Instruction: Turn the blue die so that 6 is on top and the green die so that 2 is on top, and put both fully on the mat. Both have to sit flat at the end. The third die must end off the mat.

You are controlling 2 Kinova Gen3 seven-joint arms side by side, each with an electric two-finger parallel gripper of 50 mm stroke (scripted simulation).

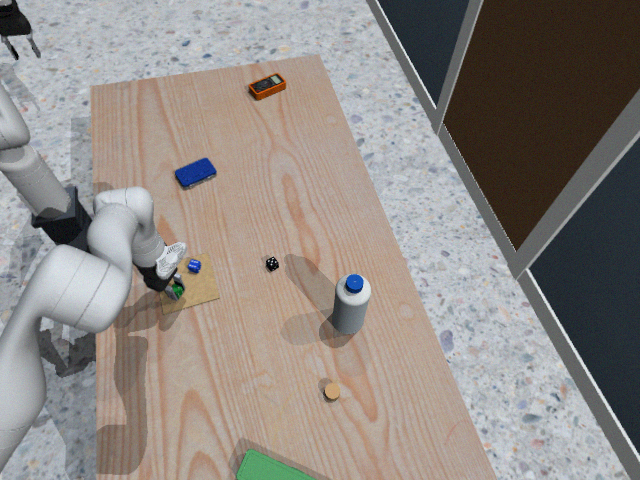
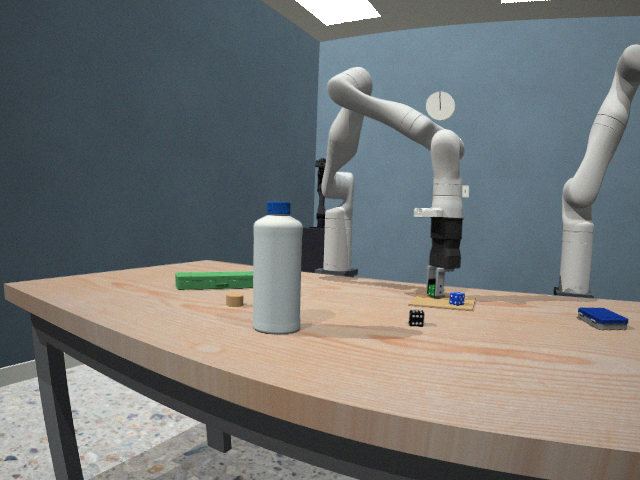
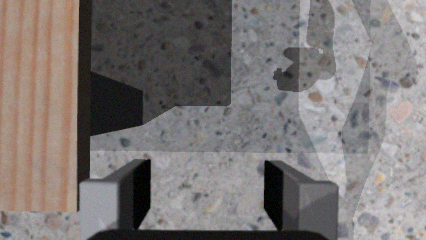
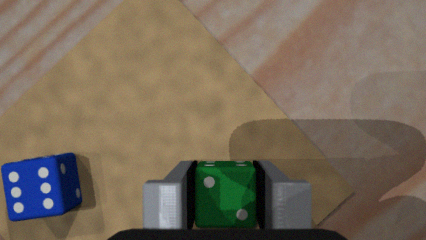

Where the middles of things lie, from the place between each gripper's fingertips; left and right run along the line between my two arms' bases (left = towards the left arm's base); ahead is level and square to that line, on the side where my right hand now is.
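A tan mat [image 1: 201, 287] is 30 mm below my right hand, 20 mm ahead of it and 30 mm to the left of it. The white bottle [image 2: 277, 255] is 160 mm to the right of my right hand, 70 mm above it and 400 mm ahead of it, whereas the blue box [image 1: 193, 174] is 380 mm to the left of that hand, 80 mm ahead of it and 20 mm below it. And my right hand [image 2: 434, 294] itself is 10 mm above the green die [image 4: 225, 191].
Counted from my left hand, the mat is 350 mm ahead, 750 mm to the right and 180 mm below. The die is 160 mm below my left hand, 780 mm to the right of it and 330 mm ahead of it. I find the bottle 730 mm ahead of my left hand, 940 mm to the right of it and 80 mm below it. With the blue box it is my left hand that is 170 mm above the box, 400 mm to the left of it and 410 mm short of it.
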